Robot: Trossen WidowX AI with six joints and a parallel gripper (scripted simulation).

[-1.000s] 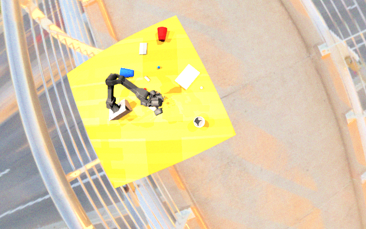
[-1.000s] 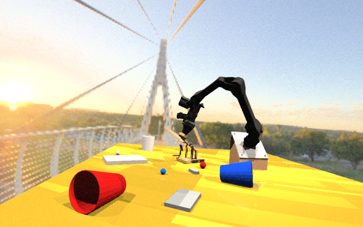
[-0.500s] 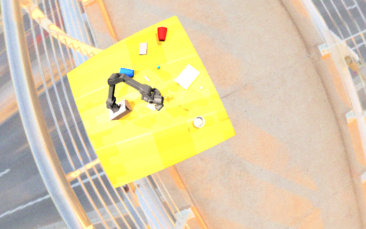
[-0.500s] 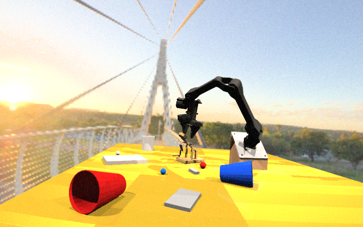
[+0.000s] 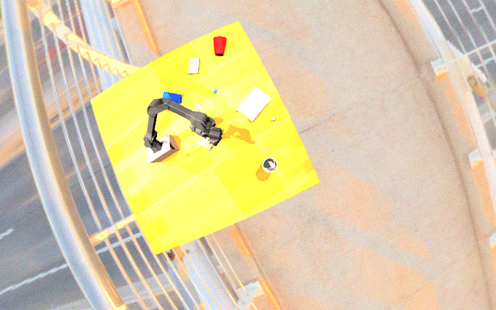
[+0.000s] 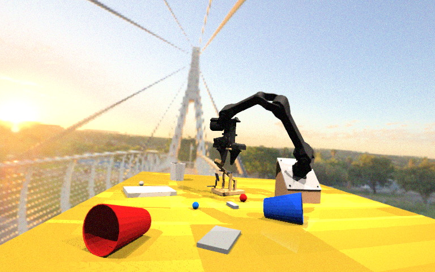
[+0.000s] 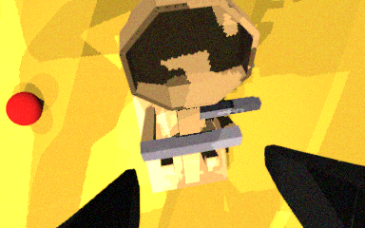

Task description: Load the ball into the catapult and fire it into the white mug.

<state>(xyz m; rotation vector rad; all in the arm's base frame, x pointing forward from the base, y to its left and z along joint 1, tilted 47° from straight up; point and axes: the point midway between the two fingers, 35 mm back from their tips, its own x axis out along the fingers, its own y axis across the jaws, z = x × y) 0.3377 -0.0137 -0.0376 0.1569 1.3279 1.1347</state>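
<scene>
Now: gripper tip 7 cm above the wooden catapult and 2 cm short of it. Round my gripper tip: small grey block: 22 cm to the left, 14 cm below, 1 cm behind; then red ball: 13 cm to the left, 13 cm below, 7 cm behind; then blue ball: 28 cm to the left, 13 cm below, 12 cm ahead.
</scene>
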